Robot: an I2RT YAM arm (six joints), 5 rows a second.
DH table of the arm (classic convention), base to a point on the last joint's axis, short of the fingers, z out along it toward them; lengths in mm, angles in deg. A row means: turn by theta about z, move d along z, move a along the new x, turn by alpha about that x. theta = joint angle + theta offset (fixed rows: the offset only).
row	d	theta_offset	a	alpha
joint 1	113.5	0.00	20.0	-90.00
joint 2	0.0	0.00	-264.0	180.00
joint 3	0.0	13.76	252.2	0.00
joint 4	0.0	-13.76	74.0	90.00
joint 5	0.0	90.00	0.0	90.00
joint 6	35.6	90.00	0.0	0.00
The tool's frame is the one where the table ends.
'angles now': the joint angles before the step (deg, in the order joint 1, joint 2, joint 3, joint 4, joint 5, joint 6). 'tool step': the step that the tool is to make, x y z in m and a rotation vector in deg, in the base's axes. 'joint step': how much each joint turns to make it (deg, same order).
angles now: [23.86, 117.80, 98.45, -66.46, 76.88, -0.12]
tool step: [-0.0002, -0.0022, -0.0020, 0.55, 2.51, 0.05]
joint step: [-0.31, 0.14, -0.01, -0.86, -1.53, -1.09]
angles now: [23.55, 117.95, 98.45, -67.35, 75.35, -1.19]
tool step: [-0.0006, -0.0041, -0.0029, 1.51, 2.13, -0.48]
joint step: [-0.56, 0.07, -0.23, -1.11, -2.23, 0.05]
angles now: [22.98, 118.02, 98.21, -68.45, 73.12, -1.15]
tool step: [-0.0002, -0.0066, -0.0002, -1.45, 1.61, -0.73]
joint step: [-0.85, 0.05, -0.07, -1.48, 0.72, -0.47]
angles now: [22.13, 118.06, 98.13, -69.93, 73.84, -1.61]
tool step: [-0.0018, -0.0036, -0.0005, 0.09, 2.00, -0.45]
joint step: [-0.41, 0.01, 0.01, -1.91, -0.83, 0.10]
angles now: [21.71, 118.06, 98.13, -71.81, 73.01, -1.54]
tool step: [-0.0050, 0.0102, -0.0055, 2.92, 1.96, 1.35]
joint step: [1.56, 0.05, -0.73, -0.14, -3.45, 0.23]
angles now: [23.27, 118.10, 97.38, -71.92, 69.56, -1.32]
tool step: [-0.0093, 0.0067, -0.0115, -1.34, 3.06, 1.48]
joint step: [1.46, 0.01, -2.70, -0.58, -0.02, -0.05]
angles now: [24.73, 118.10, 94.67, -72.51, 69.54, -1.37]
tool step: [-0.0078, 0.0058, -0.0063, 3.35, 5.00, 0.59]
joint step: [1.10, 0.01, -0.89, -1.84, -5.19, -0.39]
